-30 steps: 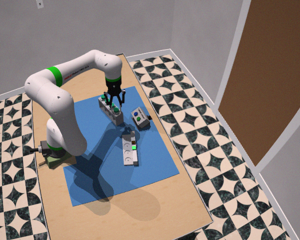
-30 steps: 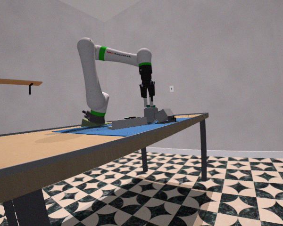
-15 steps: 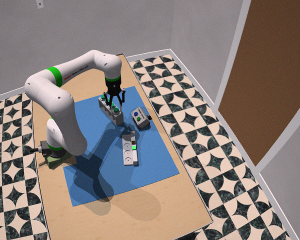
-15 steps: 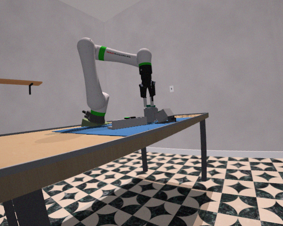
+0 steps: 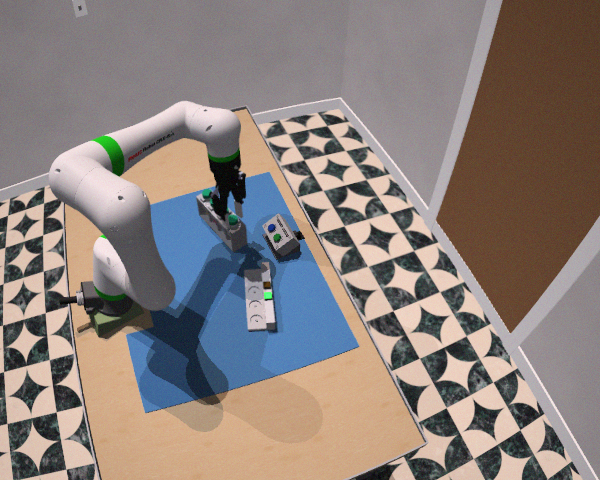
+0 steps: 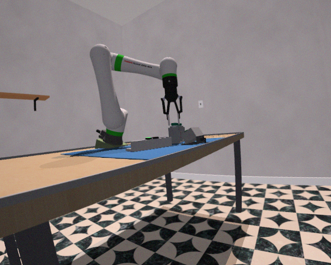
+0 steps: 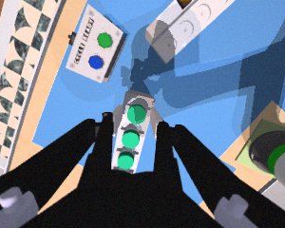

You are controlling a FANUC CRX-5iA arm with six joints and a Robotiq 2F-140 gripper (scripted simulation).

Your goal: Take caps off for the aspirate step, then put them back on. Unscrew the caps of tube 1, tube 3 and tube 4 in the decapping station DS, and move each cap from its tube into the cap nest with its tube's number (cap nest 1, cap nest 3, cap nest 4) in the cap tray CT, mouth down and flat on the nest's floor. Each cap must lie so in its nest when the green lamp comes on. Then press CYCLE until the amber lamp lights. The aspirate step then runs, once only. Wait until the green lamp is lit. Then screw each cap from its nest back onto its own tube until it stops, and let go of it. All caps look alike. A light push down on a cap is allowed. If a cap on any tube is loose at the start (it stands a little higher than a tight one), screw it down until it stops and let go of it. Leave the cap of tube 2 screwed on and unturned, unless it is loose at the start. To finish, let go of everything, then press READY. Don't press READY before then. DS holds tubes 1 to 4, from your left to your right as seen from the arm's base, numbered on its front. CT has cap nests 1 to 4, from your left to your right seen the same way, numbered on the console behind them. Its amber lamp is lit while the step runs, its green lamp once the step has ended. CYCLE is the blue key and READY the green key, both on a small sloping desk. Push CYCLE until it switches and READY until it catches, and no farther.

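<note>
My gripper is now 12 cm short of the green ready key, 9 cm to the left of it and 7 cm above it. From my hand the other things lie so: sloping key desk: 14 cm ahead, 7 cm to the right, 9 cm below; then blue cycle key: 12 cm ahead, 4 cm to the right, 7 cm below.
</note>
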